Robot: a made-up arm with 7 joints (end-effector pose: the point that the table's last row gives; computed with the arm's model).
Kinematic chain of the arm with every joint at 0, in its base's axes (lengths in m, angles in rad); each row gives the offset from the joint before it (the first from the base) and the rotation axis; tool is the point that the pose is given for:
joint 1: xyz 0 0 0.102 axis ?
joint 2: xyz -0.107 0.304 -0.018 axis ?
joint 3: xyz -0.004 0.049 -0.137 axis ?
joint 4: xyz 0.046 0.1 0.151 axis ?
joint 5: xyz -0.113 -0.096 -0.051 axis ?
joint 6: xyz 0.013 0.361 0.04 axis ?
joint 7: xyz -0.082 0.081 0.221 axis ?
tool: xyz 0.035 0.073 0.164
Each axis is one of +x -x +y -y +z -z.
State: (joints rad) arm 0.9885 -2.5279 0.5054 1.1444 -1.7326 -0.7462 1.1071
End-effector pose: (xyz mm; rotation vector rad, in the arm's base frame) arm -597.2 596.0 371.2 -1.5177 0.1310 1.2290
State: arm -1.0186 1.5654 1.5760 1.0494 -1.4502 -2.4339 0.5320
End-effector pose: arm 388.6 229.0 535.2 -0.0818 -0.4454 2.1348
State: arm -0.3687 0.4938 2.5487 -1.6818 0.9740 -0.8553 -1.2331
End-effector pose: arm -519.7 330.9 -0.1 -0.9267 0.7169 1.0692
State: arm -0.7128 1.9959 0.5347 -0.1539 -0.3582 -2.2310 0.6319
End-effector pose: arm 544.6 473.3 505.8 0.8157 -0.6564 2.8861
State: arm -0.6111 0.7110 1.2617 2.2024 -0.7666 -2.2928 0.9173
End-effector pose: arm 355.5 463.7 -191.5 2.1265 0.5997 1.6370
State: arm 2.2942 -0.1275 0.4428 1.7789 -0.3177 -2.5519 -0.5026
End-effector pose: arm -30.9 -694.5 -228.7 -0.8119 2.4059 -1.8051
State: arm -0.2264 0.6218 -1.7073 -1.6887 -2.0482 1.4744 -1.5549
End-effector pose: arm -146.1 388.0 -79.1 0.6638 -0.2155 2.8227
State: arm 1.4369 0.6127 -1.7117 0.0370 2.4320 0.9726 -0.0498
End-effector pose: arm -541.3 5.6 -257.5 -1.4817 0.0742 0.6970
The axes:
joint 1: +z
joint 2: -y
joint 3: -z
joint 4: +z
joint 5: +y
joint 6: +x
joint 7: -x

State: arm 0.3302 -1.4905 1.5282 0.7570 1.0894 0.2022 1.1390
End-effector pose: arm -109.5 543.5 -437.9 -0.9554 2.5922 0.2942
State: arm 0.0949 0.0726 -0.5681 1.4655 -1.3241 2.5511 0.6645
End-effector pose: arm -51.7 466.5 1.5 -1.6809 -1.0863 -1.8738
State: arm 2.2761 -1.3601 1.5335 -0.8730 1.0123 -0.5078 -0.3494
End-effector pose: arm 63.8 231.3 -213.3 -0.9227 0.0293 -0.5518
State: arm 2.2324 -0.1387 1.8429 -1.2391 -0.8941 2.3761 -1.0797
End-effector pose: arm -125.5 -235.9 -132.7 2.4394 -0.8442 1.4909
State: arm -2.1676 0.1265 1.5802 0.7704 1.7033 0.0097 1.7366
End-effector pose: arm 287.4 -658.6 121.2 0.9247 1.2470 -0.9774
